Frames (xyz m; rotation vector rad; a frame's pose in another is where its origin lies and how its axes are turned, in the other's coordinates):
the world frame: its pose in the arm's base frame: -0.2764 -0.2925 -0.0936 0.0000 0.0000 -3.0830
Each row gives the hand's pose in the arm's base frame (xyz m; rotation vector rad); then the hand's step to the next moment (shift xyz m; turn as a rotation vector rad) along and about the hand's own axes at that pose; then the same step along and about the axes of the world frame.
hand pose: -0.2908 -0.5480 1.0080 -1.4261 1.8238 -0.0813
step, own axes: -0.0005 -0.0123 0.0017 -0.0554 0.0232 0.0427
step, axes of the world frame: -0.0105 0.0040 0.0053 -0.0145 -0.0715 -0.0104
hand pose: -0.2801 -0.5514 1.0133 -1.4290 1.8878 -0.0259
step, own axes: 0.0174 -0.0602 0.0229 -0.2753 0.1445 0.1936
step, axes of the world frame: -0.0589 0.0313 0.0004 -0.0380 -0.3607 -0.0513
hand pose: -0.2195 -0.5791 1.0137 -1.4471 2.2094 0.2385
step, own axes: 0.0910 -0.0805 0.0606 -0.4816 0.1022 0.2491
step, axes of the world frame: -0.0561 0.0875 -0.0873 -0.1689 -0.5252 0.0054
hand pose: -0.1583 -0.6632 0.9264 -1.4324 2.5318 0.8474
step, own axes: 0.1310 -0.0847 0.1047 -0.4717 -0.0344 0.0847
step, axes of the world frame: 0.0249 0.0772 -0.1695 -0.2945 -0.3704 0.0831
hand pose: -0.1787 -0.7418 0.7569 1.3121 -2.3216 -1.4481
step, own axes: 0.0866 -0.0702 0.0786 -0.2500 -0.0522 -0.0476
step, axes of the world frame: 0.0509 0.0171 -0.1254 -0.2182 -0.1236 0.0677
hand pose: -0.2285 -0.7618 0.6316 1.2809 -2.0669 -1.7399
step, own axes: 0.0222 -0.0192 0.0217 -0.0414 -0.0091 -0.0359
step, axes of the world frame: 0.0171 -0.0027 -0.0321 -0.0519 0.0011 0.0196
